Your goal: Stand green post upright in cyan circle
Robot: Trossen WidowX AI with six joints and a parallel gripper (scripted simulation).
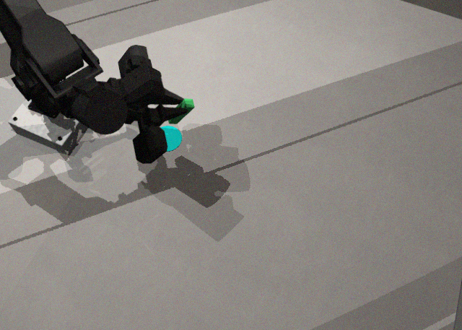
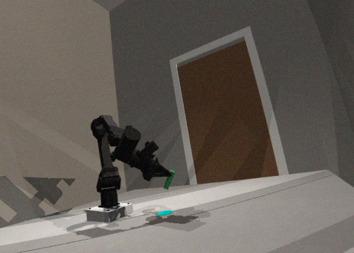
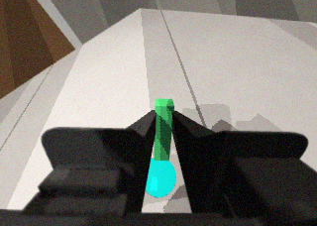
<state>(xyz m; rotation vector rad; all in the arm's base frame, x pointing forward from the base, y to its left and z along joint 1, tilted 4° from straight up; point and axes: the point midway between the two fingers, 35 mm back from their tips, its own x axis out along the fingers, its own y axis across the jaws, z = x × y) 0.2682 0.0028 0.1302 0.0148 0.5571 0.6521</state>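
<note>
Right now my gripper tip is 130 mm above the cyan circle and 50 mm past it. The rest, counted from my gripper tip: green post 20 mm below, 10 mm behind.
</note>
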